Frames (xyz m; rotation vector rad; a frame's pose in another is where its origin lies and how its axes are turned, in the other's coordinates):
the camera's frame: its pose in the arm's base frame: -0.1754 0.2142 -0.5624 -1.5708 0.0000 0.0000
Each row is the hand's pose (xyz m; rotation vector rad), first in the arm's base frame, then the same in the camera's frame.
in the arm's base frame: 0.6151 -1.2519 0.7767 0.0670 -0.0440 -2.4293
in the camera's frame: 0.7905 -1.3391 -1.4661 0.7282 1.7918 -1.8579
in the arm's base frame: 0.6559 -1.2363 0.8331 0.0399 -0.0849 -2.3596
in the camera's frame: 0.8313 -1.3955 -1.4505 0.7591 1.7083 -1.8358
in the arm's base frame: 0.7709 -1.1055 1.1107 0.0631 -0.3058 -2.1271
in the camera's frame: 0.9463 -1.6731 -1.3197 0.9331 1.3861 -1.8515
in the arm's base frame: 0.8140 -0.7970 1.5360 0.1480 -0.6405 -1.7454
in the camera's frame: 0.9894 -2.0984 -1.0112 1.1930 0.8606 -1.8584
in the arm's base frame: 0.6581 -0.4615 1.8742 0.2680 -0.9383 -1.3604
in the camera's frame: 0.8335 -2.4366 -0.6757 1.4175 0.3366 -1.8331
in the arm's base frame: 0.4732 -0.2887 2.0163 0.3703 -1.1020 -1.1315
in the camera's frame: 0.6486 -2.5787 -0.5029 1.5497 0.0239 -1.8111
